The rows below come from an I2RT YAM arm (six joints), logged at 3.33 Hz.
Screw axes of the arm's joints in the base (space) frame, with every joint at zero. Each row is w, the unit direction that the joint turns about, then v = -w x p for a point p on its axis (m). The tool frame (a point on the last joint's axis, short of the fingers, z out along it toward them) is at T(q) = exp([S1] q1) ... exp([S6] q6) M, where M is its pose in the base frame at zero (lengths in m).
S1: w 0 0 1 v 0 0 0
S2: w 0 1 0 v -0.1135 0 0.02
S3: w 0 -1 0 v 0.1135 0 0.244
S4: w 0 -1 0 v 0.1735 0 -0.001
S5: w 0 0 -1 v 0 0.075 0
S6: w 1 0 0 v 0 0.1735 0
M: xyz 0.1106 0 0.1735 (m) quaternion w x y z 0.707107 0 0.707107 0
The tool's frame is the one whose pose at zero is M.
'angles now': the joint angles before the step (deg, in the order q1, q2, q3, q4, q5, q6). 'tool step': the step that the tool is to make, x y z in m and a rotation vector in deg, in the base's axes. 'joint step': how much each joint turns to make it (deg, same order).
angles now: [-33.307 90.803 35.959 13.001 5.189 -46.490]
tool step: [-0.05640 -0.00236 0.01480 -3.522 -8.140 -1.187]
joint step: [-8.519 -13.097 -10.807 6.405 -7.121 -2.726]
